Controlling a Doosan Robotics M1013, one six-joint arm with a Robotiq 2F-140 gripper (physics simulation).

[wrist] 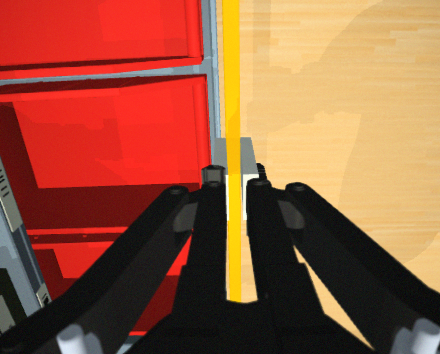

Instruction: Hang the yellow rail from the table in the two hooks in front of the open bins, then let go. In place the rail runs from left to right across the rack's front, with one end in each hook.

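Frame: origin at the arm's base, x back, y left, z down, level; millimetres.
Seen in the pictures: gripper, fingertip midpoint: (233,155).
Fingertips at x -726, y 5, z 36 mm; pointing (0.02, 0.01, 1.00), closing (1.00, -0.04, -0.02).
A point is followed by its place in that frame.
The yellow rail (231,65) @(x -729, y -57, z 33 mm) runs from the top edge of the wrist view down between the fingers, alongside the rack's front edge and a little to the right of it. My gripper (233,155) @(x -726, y 5, z 36 mm) is shut on the rail, its fingers on either side of it. A grey and white block (246,155) @(x -721, y -9, z -1 mm) shows at the rail by the fingertips. The open red bins (120,140) @(x -824, y 11, z 89 mm) lie to the left of the rail. The two hooks do not show in this view, and neither end of the rail can be made out.
The blue-grey rack (213,92) @(x -741, y -33, z 76 mm) runs close along the rail's left side, with a crossbar between two bins. More of its frame and a grey plate (11,202) @(x -869, y 22, z -4 mm) with slots show at the left edge. The wooden table top (310,100) @(x -657, y -23, z 98 mm) lies below on the right.
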